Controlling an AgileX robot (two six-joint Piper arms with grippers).
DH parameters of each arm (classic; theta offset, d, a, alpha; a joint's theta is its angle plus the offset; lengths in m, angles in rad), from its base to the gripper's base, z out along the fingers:
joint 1: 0 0.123 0 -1.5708
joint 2: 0.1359 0 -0.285 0
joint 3: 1.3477 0 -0.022 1.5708
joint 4: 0 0.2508 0 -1.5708
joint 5: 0 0 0.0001 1.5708
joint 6: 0 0.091 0 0
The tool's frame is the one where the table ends.
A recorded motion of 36 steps. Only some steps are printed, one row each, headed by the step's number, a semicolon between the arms.
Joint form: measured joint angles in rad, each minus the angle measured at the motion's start. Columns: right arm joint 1, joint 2, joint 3, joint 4, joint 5, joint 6; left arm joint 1, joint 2, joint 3, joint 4, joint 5, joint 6.
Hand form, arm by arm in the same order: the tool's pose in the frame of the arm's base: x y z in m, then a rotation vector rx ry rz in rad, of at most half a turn. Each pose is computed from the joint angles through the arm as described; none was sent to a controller.
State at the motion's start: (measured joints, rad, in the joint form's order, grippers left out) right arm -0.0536 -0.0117 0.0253 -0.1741 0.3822 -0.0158; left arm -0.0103 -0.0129 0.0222 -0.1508 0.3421 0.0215
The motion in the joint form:
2: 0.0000 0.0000 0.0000 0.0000 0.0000 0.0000; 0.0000 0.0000 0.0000 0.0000 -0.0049 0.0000
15: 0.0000 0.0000 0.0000 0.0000 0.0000 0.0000; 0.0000 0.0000 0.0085 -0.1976 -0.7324 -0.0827
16: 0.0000 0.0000 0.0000 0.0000 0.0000 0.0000; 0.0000 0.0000 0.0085 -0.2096 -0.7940 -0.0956
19: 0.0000 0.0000 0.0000 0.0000 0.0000 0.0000; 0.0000 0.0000 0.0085 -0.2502 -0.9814 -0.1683
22: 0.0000 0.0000 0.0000 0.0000 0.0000 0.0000; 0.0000 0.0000 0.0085 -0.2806 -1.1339 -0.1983
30: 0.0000 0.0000 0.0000 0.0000 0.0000 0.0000; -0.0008 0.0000 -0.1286 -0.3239 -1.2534 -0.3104
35: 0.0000 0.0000 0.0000 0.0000 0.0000 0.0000; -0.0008 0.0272 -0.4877 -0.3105 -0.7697 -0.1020
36: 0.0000 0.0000 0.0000 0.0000 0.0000 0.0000; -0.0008 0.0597 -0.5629 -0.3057 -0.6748 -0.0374
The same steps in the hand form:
2: 0.0519 -0.0087 0.1715 -0.0718 1.8780 -0.2196; 0.0533 -0.0051 0.1763 -0.0660 1.8272 -0.1379
15: 0.0519 -0.0087 0.1715 -0.0718 1.8780 -0.2196; 0.0477 0.0113 0.2355 -0.3259 1.0931 -0.2782
16: 0.0519 -0.0087 0.1715 -0.0718 1.8780 -0.2196; 0.0451 0.0135 0.2400 -0.3462 1.0290 -0.2872
19: 0.0519 -0.0087 0.1715 -0.0718 1.8780 -0.2196; 0.0355 0.0208 0.2522 -0.4215 0.8265 -0.3441
22: 0.0519 -0.0087 0.1715 -0.0718 1.8780 -0.2196; 0.0259 0.0268 0.2604 -0.4601 0.6654 -0.3581
30: 0.0519 -0.0087 0.1715 -0.0718 1.8780 -0.2196; 0.0000 0.0328 0.3049 -0.4962 0.3833 -0.4911
35: 0.0519 -0.0087 0.1715 -0.0718 1.8780 -0.2196; -0.0237 0.0170 0.3846 -0.3337 0.5845 -0.4371
36: 0.0519 -0.0087 0.1715 -0.0718 1.8780 -0.2196; -0.0252 0.0133 0.4003 -0.2871 0.6453 -0.3926

